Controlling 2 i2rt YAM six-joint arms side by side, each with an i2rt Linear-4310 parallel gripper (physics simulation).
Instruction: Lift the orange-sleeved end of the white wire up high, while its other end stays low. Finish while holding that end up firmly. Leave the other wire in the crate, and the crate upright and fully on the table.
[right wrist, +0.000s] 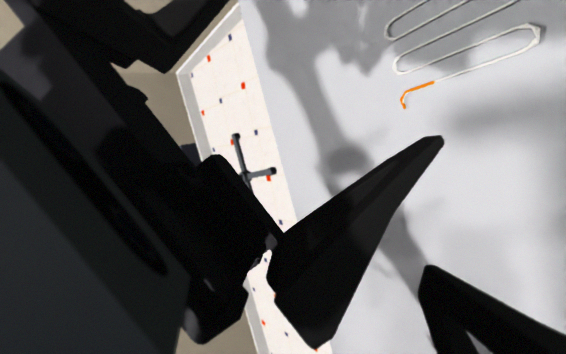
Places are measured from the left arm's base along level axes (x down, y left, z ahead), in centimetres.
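Pixels of known places: left gripper, fingertip midpoint: (356, 31); right gripper, fingertip midpoint: (283, 280).
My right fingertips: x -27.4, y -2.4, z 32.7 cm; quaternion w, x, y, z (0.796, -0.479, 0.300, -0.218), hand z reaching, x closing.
Observation:
Ahead of a thing's pixels: the offset from my right fingertips to its top centre. "spot": to the spot under its first point. Level surfaces: height alone.
The orange-sleeved end {spot: dx +27.2, dy +4.6, dz +7.4 cm} (419, 87) of the white wire lies on the grey surface at the upper right of the right wrist view, with a short bend at its tip. The white wire {spot: dx +27.2, dy -0.3, dz +7.2 cm} (472, 69) runs from it in flat folds past the top edge. My left gripper (356, 31) is open; one long black finger crosses the middle of the view, its tip below and right of the orange end and apart from it. My right gripper is open; one finger shows at the lower right, and its other finger cannot be made out. The crate and the other wire do not show.
The left arm's dark body fills the left side. A cream strip (250, 107) with red and dark blue marks and a pale raised rim borders the grey surface {dx +27.4 cm} (480, 200). A dark branched object (245, 175) shows over the strip. Arm shadows cross the grey surface.

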